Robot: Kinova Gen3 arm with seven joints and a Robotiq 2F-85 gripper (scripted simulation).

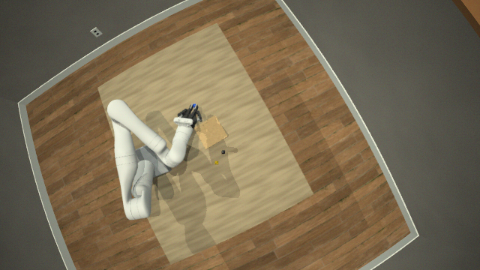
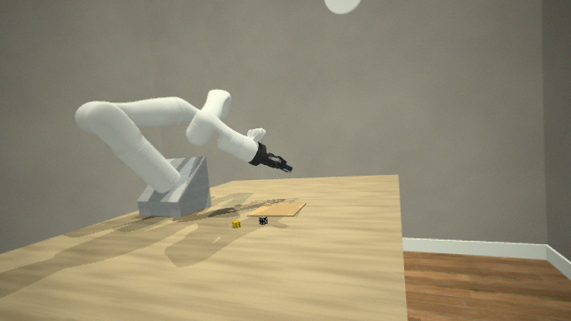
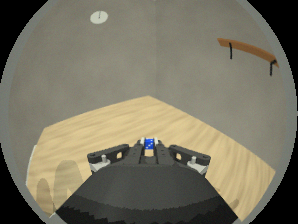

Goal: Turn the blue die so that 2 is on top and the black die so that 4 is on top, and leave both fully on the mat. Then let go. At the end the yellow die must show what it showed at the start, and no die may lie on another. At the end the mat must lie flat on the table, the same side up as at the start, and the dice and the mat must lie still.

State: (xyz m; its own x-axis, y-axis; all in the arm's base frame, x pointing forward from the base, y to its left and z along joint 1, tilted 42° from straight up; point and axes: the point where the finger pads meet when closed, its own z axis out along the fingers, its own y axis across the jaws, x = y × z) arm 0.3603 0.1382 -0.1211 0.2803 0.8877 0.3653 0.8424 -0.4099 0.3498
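Now: hand 2 cm short of the tan mat, 13 cm to the left of it and 11 cm above it. Round my hand: black die: 5 cm ahead, 26 cm to the right, 10 cm below; yellow die: 1 cm behind, 30 cm to the right, 10 cm below; blue die: 1 cm ahead, 1 cm to the left, 1 cm below.
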